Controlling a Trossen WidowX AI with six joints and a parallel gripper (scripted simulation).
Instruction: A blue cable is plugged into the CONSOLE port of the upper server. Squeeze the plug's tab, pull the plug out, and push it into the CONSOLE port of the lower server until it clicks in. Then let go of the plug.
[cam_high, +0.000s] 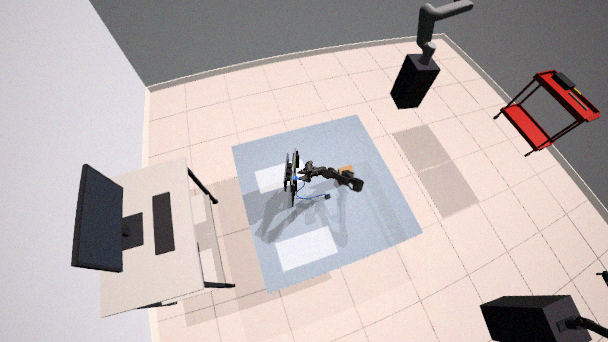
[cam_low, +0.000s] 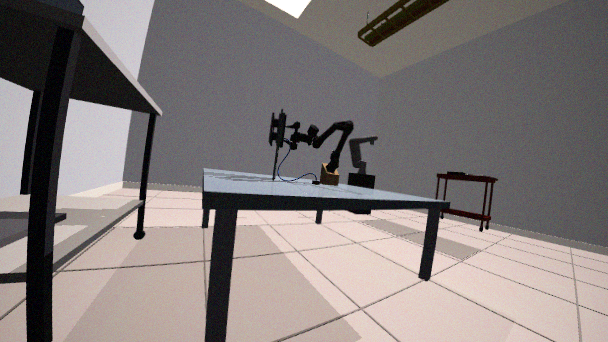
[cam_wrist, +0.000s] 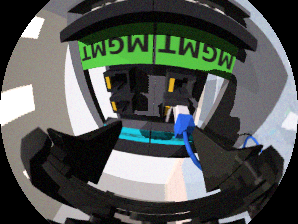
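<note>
Now: gripper tip 4 cm short of the blue plug and 3 cm above it.
</note>
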